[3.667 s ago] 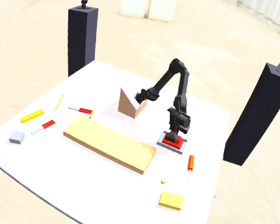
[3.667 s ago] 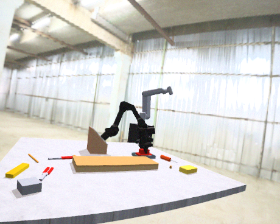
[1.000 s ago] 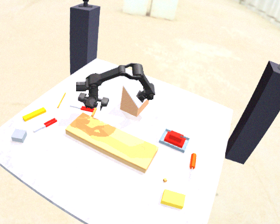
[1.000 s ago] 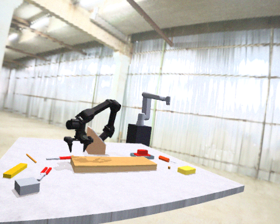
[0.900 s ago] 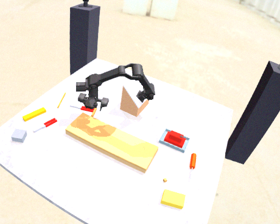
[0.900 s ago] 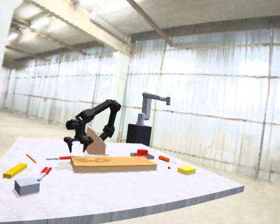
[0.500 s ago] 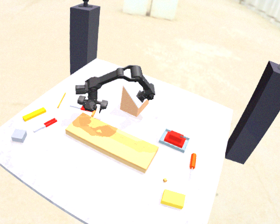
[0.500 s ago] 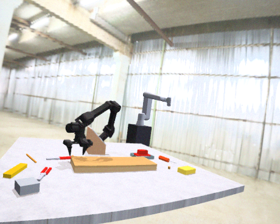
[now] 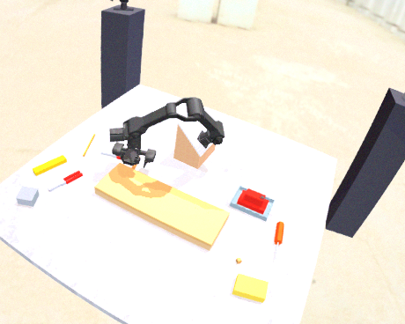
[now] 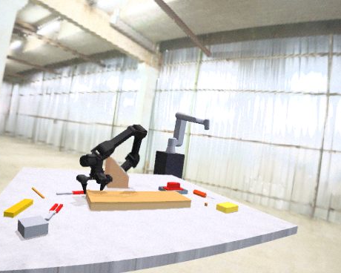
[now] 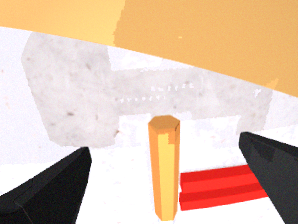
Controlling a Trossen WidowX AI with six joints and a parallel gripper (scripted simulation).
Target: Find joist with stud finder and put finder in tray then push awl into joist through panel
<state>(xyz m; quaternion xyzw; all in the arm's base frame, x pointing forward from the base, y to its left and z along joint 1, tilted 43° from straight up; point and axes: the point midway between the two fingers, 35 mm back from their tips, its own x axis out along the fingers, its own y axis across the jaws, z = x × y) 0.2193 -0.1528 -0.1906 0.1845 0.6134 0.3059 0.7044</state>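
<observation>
The awl is 6 cm behind my gripper tip and 1 cm to the right of it. From my gripper tip the other things lie so: pencil 3 cm behind, 27 cm to the right; yellow bar 19 cm ahead, 34 cm to the right; grey block 39 cm ahead, 29 cm to the right, 1 cm above.
</observation>
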